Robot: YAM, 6 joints.
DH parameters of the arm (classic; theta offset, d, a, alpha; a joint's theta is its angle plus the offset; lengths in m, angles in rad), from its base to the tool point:
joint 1: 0 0.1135 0.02 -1.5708
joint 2: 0 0 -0.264 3.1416
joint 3: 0.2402 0 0.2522 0
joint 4: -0.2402 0 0.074 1.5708
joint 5: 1.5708 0 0 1.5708
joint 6: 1.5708 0.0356 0 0
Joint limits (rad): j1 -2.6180..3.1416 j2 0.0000..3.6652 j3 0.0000..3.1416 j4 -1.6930..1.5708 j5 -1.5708..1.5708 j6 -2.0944..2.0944
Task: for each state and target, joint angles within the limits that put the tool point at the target. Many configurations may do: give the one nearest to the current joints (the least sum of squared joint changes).
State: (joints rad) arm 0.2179 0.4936 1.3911 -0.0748 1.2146 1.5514
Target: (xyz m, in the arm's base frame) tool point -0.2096 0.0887 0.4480
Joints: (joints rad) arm -0.5487 0.0053 1.3708 -0.1243 1.2368 1.5514
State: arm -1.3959 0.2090 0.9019 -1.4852 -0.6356 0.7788
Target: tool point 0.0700 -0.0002 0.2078
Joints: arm -0.4194 0.5394 0.5041 -1.2859 -0.9199 0.7788
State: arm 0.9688 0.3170 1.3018 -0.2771 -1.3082 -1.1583
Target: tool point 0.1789 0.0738 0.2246
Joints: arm 0.2228 1.0188 0.5772 -0.3526 -1.1468 -1.1583
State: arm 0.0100 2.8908 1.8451 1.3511 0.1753 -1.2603
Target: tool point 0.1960 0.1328 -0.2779
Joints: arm 0.6092 3.4070 1.1899 1.2440 0.0910 -1.2603
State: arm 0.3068 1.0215 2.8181 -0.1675 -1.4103 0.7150
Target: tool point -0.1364 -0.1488 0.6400
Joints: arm 1.0059 0.9517 2.6205 -0.3400 -1.5205 0.7150
